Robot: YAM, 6 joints.
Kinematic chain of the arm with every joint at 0, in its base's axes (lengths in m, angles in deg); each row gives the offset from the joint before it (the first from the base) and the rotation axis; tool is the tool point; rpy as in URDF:
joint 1: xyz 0 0 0.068 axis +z
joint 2: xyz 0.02 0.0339 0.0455 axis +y
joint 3: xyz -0.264 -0.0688 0 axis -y
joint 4: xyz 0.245 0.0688 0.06 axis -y
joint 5: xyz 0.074 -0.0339 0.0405 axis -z
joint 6: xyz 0.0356 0 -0.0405 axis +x
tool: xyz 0 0 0 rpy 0 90 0
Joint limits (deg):
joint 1: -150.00..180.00
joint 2: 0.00..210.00
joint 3: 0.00..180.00
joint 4: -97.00..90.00
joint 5: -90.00..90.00
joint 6: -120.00..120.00
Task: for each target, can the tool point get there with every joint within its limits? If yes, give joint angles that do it. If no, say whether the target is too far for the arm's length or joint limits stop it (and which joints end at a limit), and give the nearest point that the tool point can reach.
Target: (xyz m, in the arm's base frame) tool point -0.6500 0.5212 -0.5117
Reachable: no: too far | nearest point -0.4097 0.3285 -0.2518 | short by 0.403 m
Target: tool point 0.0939 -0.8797 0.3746
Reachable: no: too far | nearest point 0.0657 -0.6156 0.2944 | short by 0.277 m
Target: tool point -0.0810 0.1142 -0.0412
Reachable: yes | joints 112.81 157.03 45.48 -63.61 -58.66 -52.31
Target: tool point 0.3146 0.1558 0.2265
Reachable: yes | joints 25.92 91.32 47.49 30.89 -4.19 -63.10
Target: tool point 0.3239 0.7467 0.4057
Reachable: no: too far | nearest point 0.2417 0.5572 0.3297 | short by 0.220 m
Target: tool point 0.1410 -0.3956 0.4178
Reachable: yes | joints -71.96 109.31 122.99 -48.24 -18.93 80.79
